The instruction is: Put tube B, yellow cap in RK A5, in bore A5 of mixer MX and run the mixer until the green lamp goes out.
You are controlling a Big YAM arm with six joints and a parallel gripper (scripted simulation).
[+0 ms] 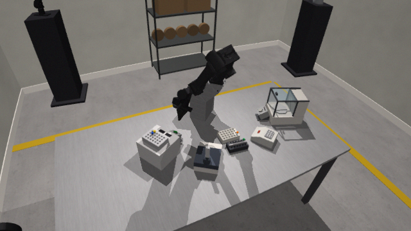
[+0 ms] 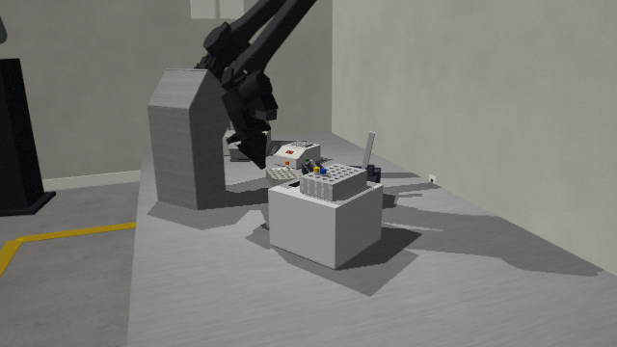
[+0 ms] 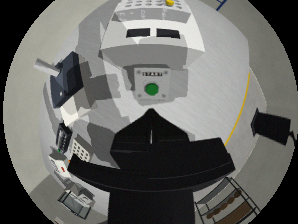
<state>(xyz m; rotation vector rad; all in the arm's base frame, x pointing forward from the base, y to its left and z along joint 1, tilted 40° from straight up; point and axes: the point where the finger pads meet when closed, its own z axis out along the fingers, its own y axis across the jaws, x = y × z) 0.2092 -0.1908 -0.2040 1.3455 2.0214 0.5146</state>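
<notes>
Right now the green start key is 80 mm below my hand, 30 mm to the right of it and 30 mm ahead of it. Round my hand: black magnet block 330 mm to the left, 200 mm ahead, 130 mm below; then grey shaking block 170 mm to the right, 140 mm ahead, 10 mm above; then tube rack RK 310 mm to the left, 130 mm below, 90 mm ahead.
</notes>
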